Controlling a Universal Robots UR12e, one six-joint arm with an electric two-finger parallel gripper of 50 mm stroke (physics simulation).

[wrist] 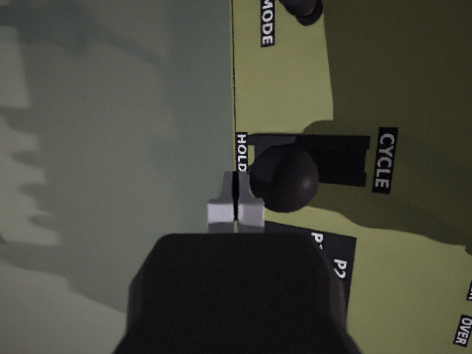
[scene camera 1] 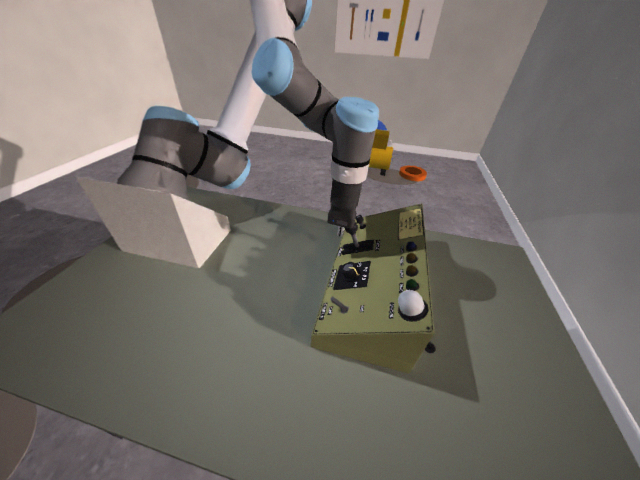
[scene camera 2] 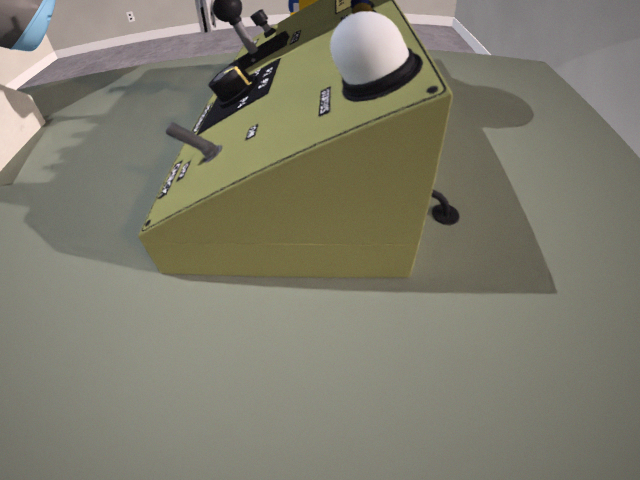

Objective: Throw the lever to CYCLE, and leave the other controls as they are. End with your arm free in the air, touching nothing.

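Pixels of known places: gripper, between the fingertips: (wrist: 235,185) (scene camera 1: 340,234) (scene camera 2: 208,30); arm's base, origin of its link: (scene camera 1: 153,196).
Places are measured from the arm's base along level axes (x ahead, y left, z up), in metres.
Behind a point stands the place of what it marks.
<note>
The lever, a black ball on a grey stick (scene camera 1: 355,239) {y 0.079, x 0.637, z -0.075 m} (scene camera 2: 242,38) {y 0.077, x 0.634, z -0.079 m} (wrist: 285,178) {y 0.089, x 0.616, z -0.015 m}, stands in a dark slot on the green sloped control box (scene camera 1: 385,284) {y -0.083, x 0.740, z -0.069 m} (scene camera 2: 310,201) {y -0.225, x 0.748, z -0.110 m} (wrist: 280,85) {y 0.147, x 0.628, z -0.125 m}. In the wrist view its ball lies over the HOLD half of the slot, clear of the CYCLE label (wrist: 385,160) {y 0.085, x 0.707, z -0.084 m}, and hides the stick. My gripper (scene camera 2: 205,26) {y 0.072, x 0.589, z -0.060 m} (wrist: 235,185) {y 0.072, x 0.589, z -0.060 m} is shut and empty. Its fingertips are at the ball's HOLD side, touching it or nearly so. In scene camera 1 the fingertips and ball are too small to separate.
Near the lever are the MODE knob (scene camera 1: 360,222) {y 0.191, x 0.638, z -0.087 m} (scene camera 2: 260,18) {y 0.193, x 0.637, z -0.081 m} (wrist: 305,9) {y 0.193, x 0.639, z -0.083 m} and the rotary selector (scene camera 1: 349,270) {y -0.051, x 0.643, z -0.081 m} (scene camera 2: 230,82) {y -0.056, x 0.650, z -0.088 m}. The toggle switch (scene camera 1: 339,304) {y -0.159, x 0.639, z -0.093 m} (scene camera 2: 191,139) {y -0.161, x 0.639, z -0.093 m} leans toward OFF. A white dome (scene camera 1: 410,303) {y -0.183, x 0.784, z 0.001 m} (scene camera 2: 368,49) {y -0.189, x 0.788, z -0.009 m} and a column of coloured domes stand at the box's far side.
</note>
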